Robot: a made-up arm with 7 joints.
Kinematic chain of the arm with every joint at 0, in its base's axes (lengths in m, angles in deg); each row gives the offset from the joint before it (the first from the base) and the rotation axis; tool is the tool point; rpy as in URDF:
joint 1: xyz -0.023 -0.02 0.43 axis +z
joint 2: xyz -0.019 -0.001 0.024 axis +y
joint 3: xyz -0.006 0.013 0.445 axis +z
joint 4: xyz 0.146 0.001 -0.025 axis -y
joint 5: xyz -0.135 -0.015 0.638 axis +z
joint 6: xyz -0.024 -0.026 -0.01 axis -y
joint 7: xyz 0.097 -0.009 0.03 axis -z
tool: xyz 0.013 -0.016 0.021 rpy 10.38 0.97 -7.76
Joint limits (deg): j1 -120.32..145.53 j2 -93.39..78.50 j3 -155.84..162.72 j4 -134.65..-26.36 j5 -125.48..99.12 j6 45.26..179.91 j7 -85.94..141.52
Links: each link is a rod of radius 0.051 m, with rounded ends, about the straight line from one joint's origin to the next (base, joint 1, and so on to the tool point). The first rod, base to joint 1, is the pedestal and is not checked.
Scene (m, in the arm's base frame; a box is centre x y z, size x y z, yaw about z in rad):
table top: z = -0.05
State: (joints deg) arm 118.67 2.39 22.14 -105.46 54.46 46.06 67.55
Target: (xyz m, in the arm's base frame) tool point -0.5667 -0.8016 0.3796
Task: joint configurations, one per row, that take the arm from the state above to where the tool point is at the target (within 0.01 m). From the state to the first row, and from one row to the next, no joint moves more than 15 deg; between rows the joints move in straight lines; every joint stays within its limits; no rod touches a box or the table.
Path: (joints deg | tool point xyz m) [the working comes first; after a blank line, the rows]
Joints at the target: 2.97 -45.86 -115.75 -103.63 50.15 58.32 67.77
Straight joint move there: clear.

1: 107.10 -2.44 8.35 -105.28 54.03 47.29 67.57 | -0.3549 0.7461 0.8090
2: 95.53 -7.26 -5.44 -105.09 53.60 48.51 67.59 | 0.0198 0.7794 0.8822
3: 83.96 -12.09 -19.23 -104.91 53.17 49.74 67.62 | 0.3726 0.6392 0.9408
4: 72.39 -16.91 -33.02 -104.73 52.73 50.96 67.64 | 0.6298 0.3535 0.9727
5: 60.82 -21.74 -46.80 -104.55 52.30 52.19 67.66 | 0.7380 -0.0195 0.9688
6: 49.25 -26.56 -60.59 -104.36 51.87 53.41 67.68 | 0.6757 -0.4037 0.9234
7: 37.68 -31.39 -74.38 -104.18 51.44 54.64 67.71 | 0.4575 -0.7217 0.8357
8: 26.11 -36.21 -88.17 -104.00 51.01 55.86 67.73 | 0.1307 -0.9112 0.7096
9: 14.54 -41.04 -101.96 -103.82 50.58 57.09 67.75 | -0.2359 -0.9379 0.5535
10: 2.97 -45.86 -115.75 -103.63 50.15 58.32 67.77 | -0.5667 -0.8016 0.3796

